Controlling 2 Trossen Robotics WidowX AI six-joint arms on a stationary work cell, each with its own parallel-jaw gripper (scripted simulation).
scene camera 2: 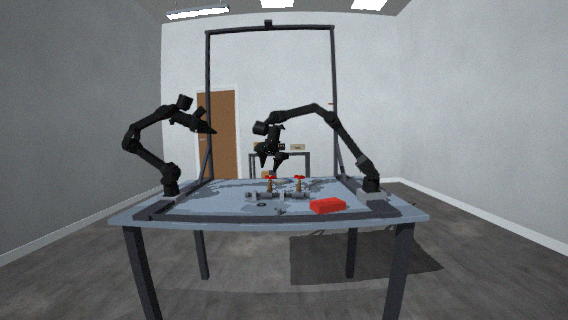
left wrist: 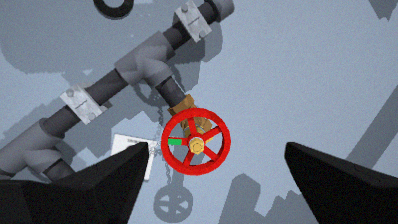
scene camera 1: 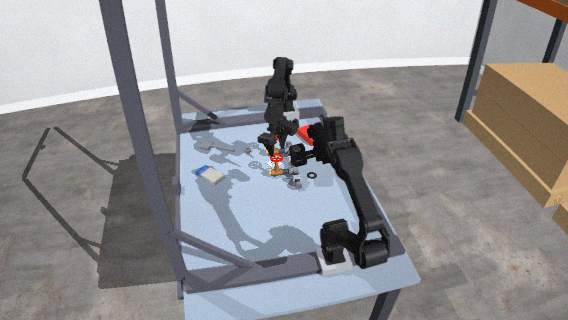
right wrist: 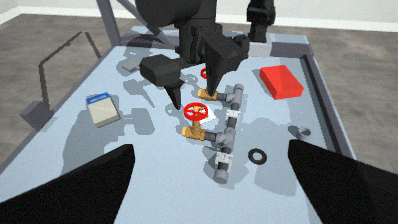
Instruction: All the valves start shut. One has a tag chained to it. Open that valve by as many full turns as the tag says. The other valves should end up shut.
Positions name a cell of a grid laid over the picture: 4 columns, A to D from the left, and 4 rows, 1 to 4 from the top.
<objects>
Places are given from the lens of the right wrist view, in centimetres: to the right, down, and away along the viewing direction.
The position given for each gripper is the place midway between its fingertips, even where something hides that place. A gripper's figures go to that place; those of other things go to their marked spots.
left gripper (right wrist: B2): -1, -2, 41
right gripper (right wrist: C3): 1, 2, 11
red block (right wrist: C2): 24, -9, 60
blue-and-beige box (right wrist: B2): -26, 0, 56
</objects>
